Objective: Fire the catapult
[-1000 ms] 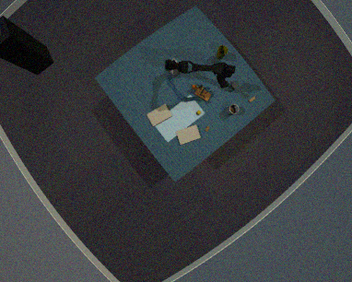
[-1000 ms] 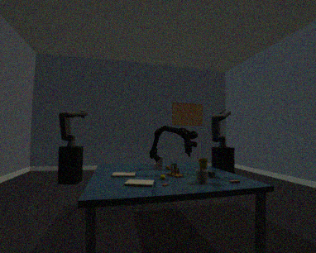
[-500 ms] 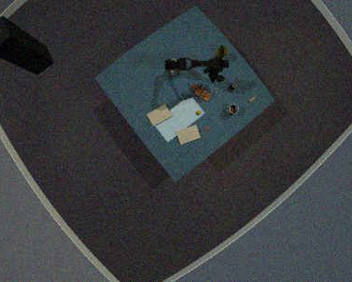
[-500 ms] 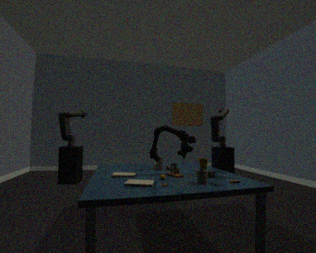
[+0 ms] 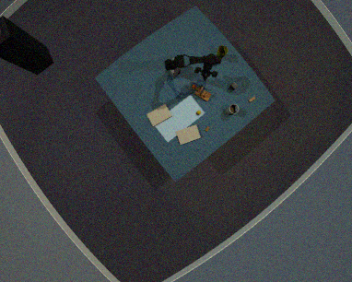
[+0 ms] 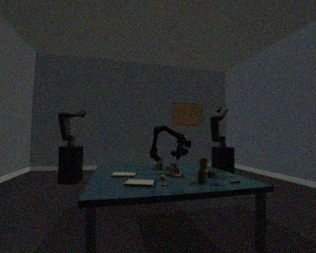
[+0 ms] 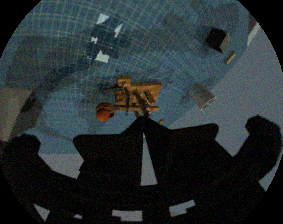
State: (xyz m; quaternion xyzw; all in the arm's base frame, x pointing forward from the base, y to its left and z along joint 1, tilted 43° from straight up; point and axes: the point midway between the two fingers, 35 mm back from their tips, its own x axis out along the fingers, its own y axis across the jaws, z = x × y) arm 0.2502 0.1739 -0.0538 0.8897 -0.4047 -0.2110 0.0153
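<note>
The orange ball is 20 mm behind my gripper tip, 90 mm to the right of it and 70 mm below it. The rest, counted from my gripper tip: orange catapult (40 mm ahead, 50 mm to the right, 80 mm below); grey cube (150 mm ahead, 260 mm to the left, 110 mm below); yellow ball (200 mm ahead, 170 mm to the right, 110 mm below).
</note>
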